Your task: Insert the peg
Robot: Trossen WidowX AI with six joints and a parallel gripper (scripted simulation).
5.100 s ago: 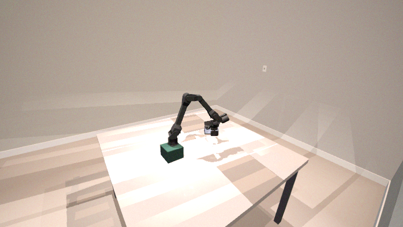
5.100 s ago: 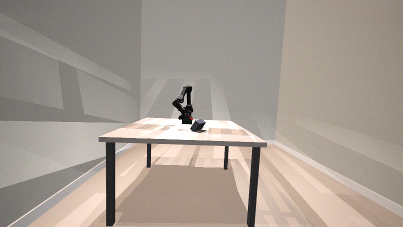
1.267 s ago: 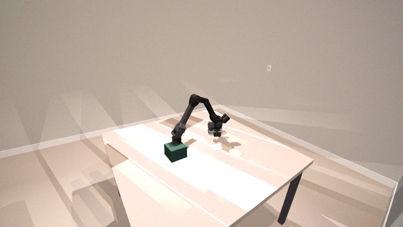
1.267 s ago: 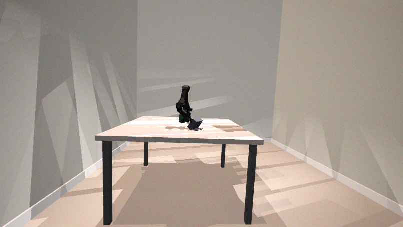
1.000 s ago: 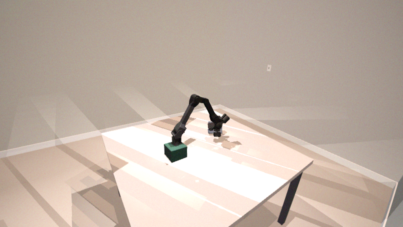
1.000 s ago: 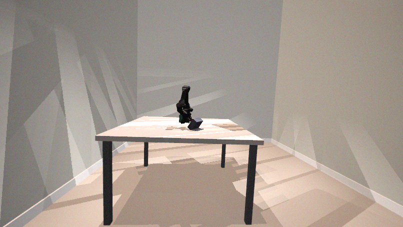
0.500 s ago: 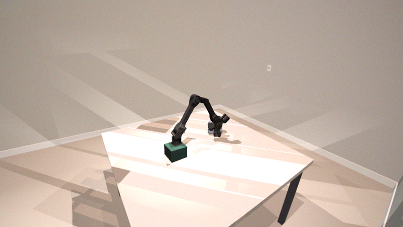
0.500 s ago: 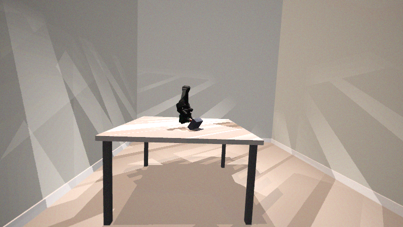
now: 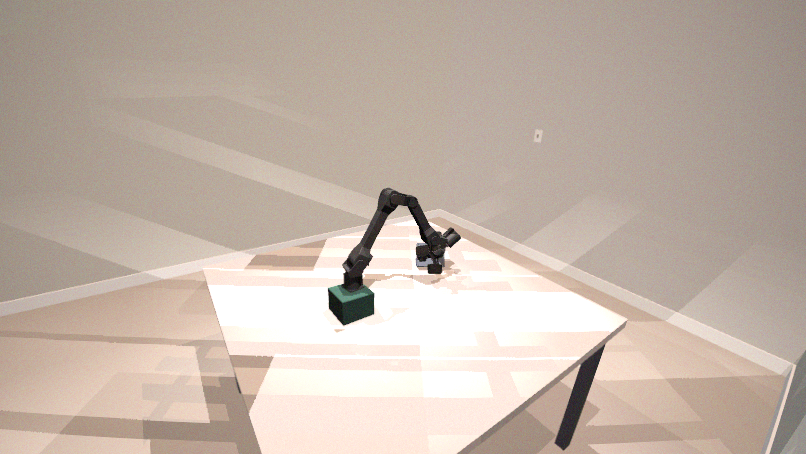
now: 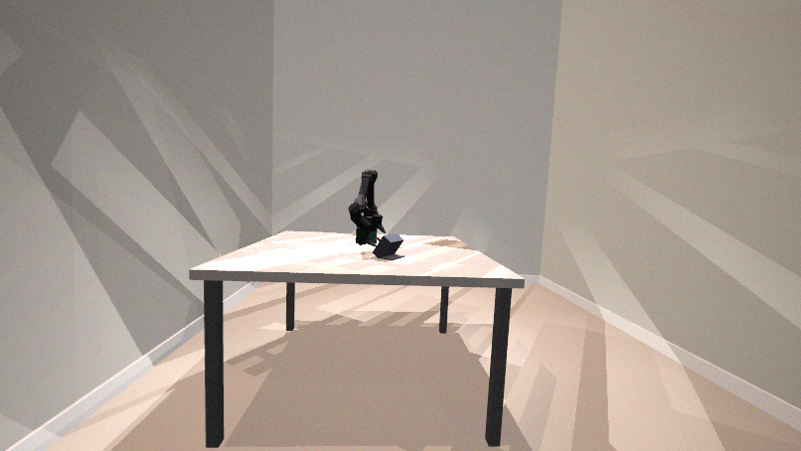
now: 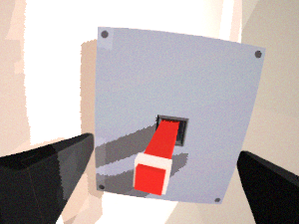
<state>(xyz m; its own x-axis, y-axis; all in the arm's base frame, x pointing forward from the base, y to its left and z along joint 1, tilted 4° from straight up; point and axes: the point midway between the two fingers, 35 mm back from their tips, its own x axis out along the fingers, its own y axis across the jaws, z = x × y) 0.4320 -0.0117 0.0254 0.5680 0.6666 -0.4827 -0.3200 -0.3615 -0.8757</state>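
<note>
Right now the red square peg is 1 cm behind my gripper tip and 1 cm to the right of it. Round my gripper tip: panel 3 cm ahead, 4 cm to the left, 3 cm below.
</note>
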